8 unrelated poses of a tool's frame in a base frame.
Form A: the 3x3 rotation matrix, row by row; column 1 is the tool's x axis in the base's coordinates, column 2 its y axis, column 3 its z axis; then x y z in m. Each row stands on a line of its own.
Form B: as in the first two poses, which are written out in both.
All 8 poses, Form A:
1:
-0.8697 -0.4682 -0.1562
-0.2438 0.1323 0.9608
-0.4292 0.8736 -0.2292
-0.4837 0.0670 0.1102
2:
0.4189 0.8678 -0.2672
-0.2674 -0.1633 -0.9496
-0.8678 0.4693 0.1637
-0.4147 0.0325 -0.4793
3:
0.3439 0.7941 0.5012
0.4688 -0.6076 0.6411
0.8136 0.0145 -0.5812
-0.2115 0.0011 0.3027
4:
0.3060 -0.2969 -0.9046
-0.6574 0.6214 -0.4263
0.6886 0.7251 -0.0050
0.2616 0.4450 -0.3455
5:
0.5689 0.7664 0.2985
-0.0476 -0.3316 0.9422
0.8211 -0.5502 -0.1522
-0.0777 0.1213 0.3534
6:
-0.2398 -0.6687 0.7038
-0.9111 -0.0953 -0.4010
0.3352 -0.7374 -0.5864
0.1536 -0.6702 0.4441
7:
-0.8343 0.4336 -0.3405
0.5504 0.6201 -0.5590
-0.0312 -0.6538 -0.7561
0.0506 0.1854 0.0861
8:
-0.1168 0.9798 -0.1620
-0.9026 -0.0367 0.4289
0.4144 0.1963 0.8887
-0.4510 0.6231 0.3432
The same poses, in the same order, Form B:
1: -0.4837 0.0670 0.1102 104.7 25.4 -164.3
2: -0.4147 0.0325 -0.4793 70.8 60.2 -32.6
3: -0.2115 0.0011 0.3027 178.6 -54.5 53.7
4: 0.2616 0.4450 -0.3455 90.4 -43.5 -65.0
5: -0.0777 0.1213 0.3534 -105.5 -55.2 -4.8
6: 0.1536 -0.6702 0.4441 -128.5 -19.6 -104.7
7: 0.0506 0.1854 0.0861 -139.1 1.8 146.6
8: -0.4510 0.6231 0.3432 12.5 -24.5 -97.4
